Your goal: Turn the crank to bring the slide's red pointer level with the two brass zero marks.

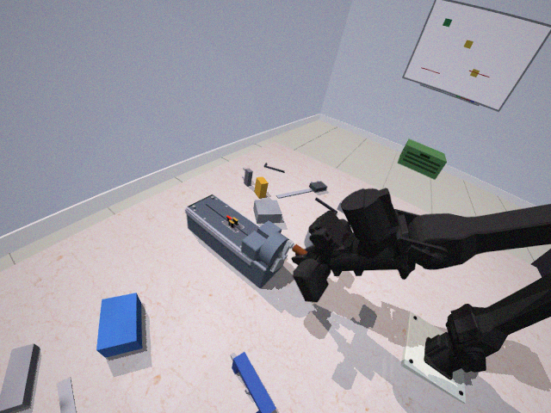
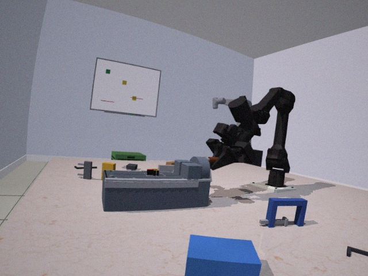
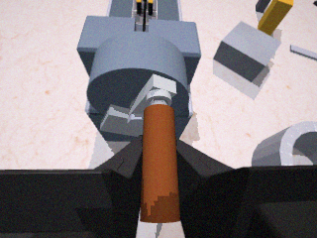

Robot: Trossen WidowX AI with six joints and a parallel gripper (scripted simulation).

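Right now my gripper tip is 18 cm short of the red pointer, 1 cm to the right of it and 1 cm above it. Also, from my gripper tip: brown crank handle 3 cm above, 2 cm behind; blue bracket 22 cm to the left, 7 cm behind, 6 cm below; grey block 18 cm ahead, 15 cm to the right, 7 cm below.
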